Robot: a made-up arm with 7 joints.
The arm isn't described. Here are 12 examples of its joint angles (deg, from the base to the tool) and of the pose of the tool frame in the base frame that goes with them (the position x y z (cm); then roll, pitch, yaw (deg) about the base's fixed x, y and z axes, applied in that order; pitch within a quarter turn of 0, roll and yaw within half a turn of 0).
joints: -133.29 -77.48 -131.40 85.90 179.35 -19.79 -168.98
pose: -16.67 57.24 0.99 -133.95 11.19 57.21
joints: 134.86 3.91 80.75 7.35 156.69 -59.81 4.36
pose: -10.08 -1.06 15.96 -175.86 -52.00 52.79
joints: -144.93 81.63 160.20 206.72 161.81 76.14 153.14
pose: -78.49 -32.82 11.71 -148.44 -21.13 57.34
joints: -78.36 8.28 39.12 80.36 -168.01 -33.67 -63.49
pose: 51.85 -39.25 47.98 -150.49 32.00 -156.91
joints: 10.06 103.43 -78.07 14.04 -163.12 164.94 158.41
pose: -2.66 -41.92 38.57 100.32 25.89 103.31
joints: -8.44 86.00 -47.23 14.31 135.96 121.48 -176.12
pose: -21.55 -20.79 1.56 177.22 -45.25 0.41
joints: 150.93 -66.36 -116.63 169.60 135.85 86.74 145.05
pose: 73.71 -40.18 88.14 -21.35 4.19 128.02
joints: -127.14 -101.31 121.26 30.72 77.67 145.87 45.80
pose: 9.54 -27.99 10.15 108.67 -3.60 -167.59
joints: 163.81 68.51 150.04 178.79 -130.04 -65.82 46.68
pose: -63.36 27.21 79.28 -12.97 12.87 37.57
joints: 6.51 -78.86 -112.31 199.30 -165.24 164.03 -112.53
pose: -61.15 25.31 61.85 -138.88 68.12 -132.33
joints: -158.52 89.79 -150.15 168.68 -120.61 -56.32 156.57
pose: -81.50 -11.81 44.69 84.05 15.13 -132.53
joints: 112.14 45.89 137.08 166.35 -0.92 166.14 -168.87
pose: -26.54 34.07 98.33 139.92 24.55 47.99
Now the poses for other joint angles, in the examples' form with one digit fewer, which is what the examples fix.
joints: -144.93 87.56 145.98 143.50 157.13 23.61 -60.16
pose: -58.0 -70.4 77.7 68.8 22.8 -62.9
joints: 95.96 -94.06 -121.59 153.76 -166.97 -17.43 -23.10
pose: 40.0 -79.2 19.3 113.7 29.2 59.4
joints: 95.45 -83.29 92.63 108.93 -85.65 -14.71 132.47
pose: -55.5 -68.1 31.8 114.3 -51.9 -82.0
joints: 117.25 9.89 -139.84 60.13 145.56 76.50 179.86
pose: 70.0 -20.6 61.9 46.2 -31.8 143.8
